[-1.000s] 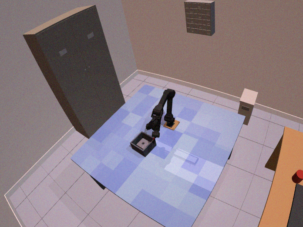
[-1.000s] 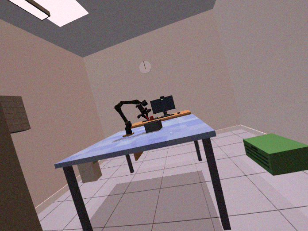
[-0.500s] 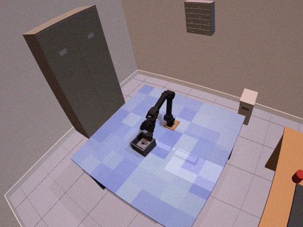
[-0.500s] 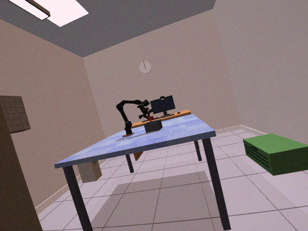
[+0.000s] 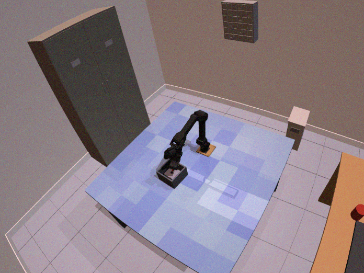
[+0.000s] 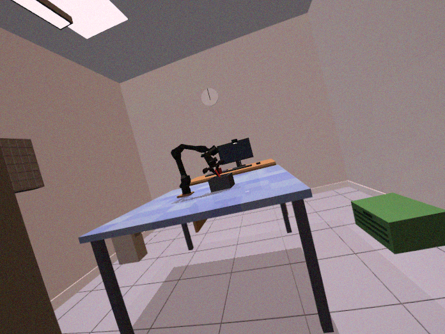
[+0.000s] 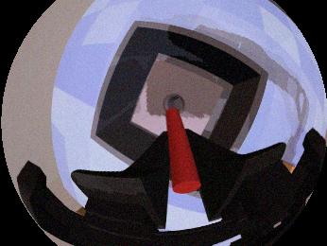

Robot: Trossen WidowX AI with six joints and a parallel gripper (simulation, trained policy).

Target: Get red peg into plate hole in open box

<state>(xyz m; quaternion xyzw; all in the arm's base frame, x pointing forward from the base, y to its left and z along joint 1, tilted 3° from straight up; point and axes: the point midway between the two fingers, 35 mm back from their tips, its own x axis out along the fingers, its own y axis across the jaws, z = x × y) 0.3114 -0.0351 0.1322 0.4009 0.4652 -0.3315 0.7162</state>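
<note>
Right now the red peg is 20 mm above my gripper tip. The rest, counted from my gripper tip: dark box: 80 mm below, 20 mm to the right, 20 mm ahead; pale plate: 60 mm below, 20 mm to the right, 20 mm ahead.
</note>
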